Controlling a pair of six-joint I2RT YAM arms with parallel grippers.
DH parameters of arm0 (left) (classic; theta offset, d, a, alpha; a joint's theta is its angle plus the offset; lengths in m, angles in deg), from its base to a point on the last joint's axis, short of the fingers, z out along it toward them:
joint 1: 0 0.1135 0.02 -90
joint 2: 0 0 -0.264 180
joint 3: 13.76 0 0.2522 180
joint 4: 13.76 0 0.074 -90
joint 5: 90 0 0 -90
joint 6: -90 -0.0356 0 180
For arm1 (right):
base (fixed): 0 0 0 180
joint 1: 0 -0.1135 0.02 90
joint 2: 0 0 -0.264 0
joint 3: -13.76 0 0.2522 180
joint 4: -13.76 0 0.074 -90
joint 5: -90 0 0 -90
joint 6: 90 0.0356 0 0
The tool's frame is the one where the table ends.
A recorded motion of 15 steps. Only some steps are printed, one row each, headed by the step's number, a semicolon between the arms.
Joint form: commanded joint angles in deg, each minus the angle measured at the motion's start. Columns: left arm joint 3, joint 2, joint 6, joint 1, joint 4, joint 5; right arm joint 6, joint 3, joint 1, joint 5, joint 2, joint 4.
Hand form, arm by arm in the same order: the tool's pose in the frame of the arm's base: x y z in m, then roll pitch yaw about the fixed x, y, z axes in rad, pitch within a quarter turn. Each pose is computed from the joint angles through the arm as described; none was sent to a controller.
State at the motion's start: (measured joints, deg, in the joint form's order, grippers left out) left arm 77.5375 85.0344 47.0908 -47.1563 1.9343 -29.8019; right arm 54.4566 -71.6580 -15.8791 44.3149 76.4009 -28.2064
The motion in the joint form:
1: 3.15 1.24 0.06 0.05 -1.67 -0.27; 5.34 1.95 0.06 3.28 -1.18 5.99
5: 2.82 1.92 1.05 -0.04 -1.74 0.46; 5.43 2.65 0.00 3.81 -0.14 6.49
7: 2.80 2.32 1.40 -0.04 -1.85 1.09; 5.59 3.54 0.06 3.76 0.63 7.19
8: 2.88 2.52 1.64 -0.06 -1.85 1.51; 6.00 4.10 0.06 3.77 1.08 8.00
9: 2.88 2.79 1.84 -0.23 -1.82 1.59; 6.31 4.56 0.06 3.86 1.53 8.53
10: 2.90 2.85 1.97 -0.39 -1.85 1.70; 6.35 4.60 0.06 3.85 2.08 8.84
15: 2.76 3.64 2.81 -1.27 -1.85 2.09; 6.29 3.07 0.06 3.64 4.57 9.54
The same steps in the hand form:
1: 0.2559 -0.2492 0.4021 -1.6971 0.7952 -1.9563; 0.2709 0.1041 0.3593 1.8937 0.1489 2.7874
5: 0.2578 -0.2526 0.3962 -1.7168 0.7835 -1.9828; 0.2750 0.1058 0.3512 1.9028 0.1273 2.7974
7: 0.2590 -0.2545 0.3938 -1.7237 0.7784 -1.9979; 0.2783 0.1064 0.3433 1.9129 0.1113 2.7959
8: 0.2595 -0.2555 0.3931 -1.7262 0.7742 -2.0069; 0.2804 0.1070 0.3390 1.9146 0.1017 2.7938
9: 0.2596 -0.2573 0.3914 -1.7326 0.7726 -2.0153; 0.2823 0.1075 0.3349 1.9177 0.0907 2.7936
10: 0.2590 -0.2583 0.3912 -1.7326 0.7701 -2.0197; 0.2845 0.1082 0.3324 1.9206 0.0862 2.7935
15: 0.2575 -0.2653 0.3856 -1.7516 0.7607 -2.0532; 0.2954 0.1112 0.3298 1.9248 0.0846 2.7911

